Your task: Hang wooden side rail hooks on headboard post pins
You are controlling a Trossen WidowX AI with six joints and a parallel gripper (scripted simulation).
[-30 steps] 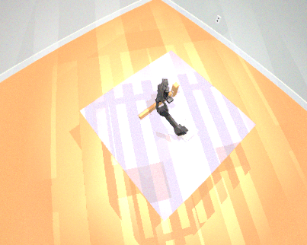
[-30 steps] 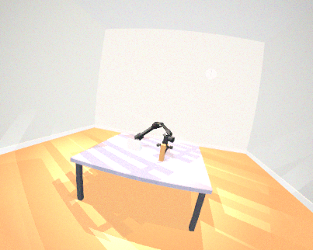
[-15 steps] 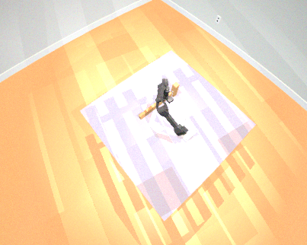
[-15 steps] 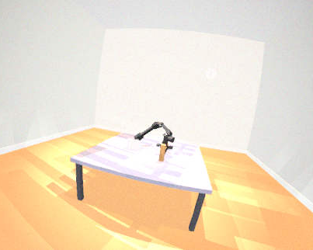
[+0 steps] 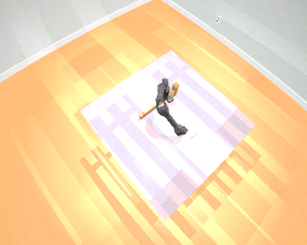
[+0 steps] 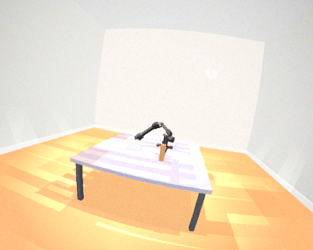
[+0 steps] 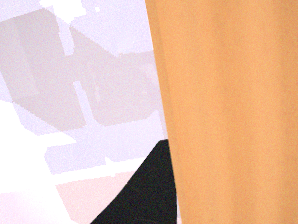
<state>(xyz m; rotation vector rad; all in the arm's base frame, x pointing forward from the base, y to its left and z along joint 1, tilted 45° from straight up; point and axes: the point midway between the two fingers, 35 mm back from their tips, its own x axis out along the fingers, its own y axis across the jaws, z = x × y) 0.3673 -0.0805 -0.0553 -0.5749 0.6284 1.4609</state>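
The wooden headboard post is 130 mm to the right of my gripper tip and 40 mm above it.
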